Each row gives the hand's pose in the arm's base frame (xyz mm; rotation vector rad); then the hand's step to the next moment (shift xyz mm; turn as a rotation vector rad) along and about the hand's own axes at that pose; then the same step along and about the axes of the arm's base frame.
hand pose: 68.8 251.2 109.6 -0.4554 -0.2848 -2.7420
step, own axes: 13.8 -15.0 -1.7 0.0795 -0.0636 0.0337
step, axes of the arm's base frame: -18.2 9.2 1.1 -0.0847 0.0429 0.0499
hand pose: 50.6 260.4 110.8 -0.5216 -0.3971 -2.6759
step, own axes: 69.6 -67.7 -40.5 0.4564 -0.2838 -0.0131
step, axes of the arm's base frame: -100.2 24.4 -21.1 -0.5140 0.1039 0.1185
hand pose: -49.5 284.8 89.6 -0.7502 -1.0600 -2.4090
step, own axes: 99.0 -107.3 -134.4 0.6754 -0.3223 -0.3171
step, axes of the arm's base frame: -177.5 -48.9 -74.0 -0.7993 -0.1348 0.0596
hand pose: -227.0 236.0 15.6 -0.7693 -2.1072 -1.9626
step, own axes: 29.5 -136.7 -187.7 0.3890 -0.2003 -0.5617
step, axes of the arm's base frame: -131.3 -174.6 -83.9 -0.5523 -0.4441 0.0690
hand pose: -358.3 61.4 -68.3 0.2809 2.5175 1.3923
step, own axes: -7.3 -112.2 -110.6 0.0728 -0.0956 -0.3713
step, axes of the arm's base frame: -32.5 -149.6 -37.8 -0.1882 -0.3270 0.0998
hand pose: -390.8 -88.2 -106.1 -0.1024 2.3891 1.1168
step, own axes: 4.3 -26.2 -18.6 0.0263 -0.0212 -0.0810
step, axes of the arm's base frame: -4.2 -30.4 -10.3 -0.0501 -0.0701 0.0167
